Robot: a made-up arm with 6 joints.
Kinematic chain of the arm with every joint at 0, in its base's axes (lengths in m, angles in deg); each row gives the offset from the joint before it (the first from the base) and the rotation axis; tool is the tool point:
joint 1: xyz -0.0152 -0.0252 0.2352 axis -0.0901 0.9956 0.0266
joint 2: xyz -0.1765 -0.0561 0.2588 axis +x
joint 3: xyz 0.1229 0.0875 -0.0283 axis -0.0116 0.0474 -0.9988
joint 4: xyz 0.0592 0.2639 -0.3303 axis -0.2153 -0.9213 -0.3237
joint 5: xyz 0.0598 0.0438 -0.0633 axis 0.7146 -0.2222 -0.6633
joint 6: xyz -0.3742 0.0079 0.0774 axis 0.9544 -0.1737 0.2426
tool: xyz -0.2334 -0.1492 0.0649
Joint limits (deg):
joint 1: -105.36..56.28
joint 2: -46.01..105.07
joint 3: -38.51..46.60
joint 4: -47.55..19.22
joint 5: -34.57..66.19
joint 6: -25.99..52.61
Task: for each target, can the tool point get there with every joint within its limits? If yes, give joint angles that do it. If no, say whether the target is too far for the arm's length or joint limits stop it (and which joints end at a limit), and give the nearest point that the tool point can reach.
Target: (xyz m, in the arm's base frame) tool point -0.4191 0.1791 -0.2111
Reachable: yes | joints -52.26 -5.76 -15.14 -26.78 36.47 17.78
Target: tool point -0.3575 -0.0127 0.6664
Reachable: yes | joints 0.73 64.41 9.78 -33.06 -7.09 -11.60
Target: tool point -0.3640 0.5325 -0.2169
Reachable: yes | joints -92.13 37.10 10.10 -13.28 34.23 11.49
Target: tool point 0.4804 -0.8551 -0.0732
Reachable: no: joint limits stop it (at a limit: joint 1, joint 2, joint 3, joint 4, joint 6) | nearest point 0.3503 -0.4478 -0.2333 | short by 0.457 m
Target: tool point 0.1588 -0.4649 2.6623
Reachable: no: too far | nearest point 0.0420 0.0484 1.3976 | short by 1.370 m
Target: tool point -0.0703 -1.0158 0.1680
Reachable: no: joint limits stop it (at a limit: joint 2, joint 3, joint 4, joint 6) | nearest point -0.3891 -0.5115 0.1046 | short by 0.600 m
